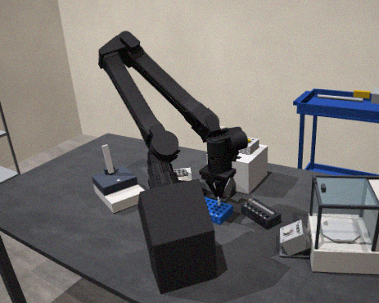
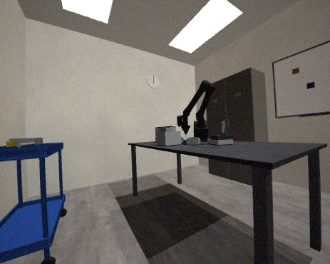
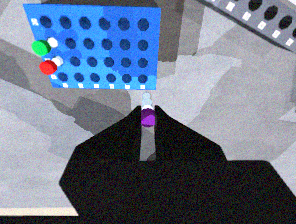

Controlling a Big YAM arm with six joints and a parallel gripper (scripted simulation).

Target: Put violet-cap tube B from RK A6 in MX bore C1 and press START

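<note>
Right now the tube B is 20 mm below my hand. Also, from my hand: blue rack RK: 90 mm below, 50 mm to the left, 30 mm ahead; then dry block DB: 260 mm to the left, 90 mm ahead, 70 mm below; then dark magnet block MG: 110 mm to the right, 90 mm ahead, 80 mm below.
</note>
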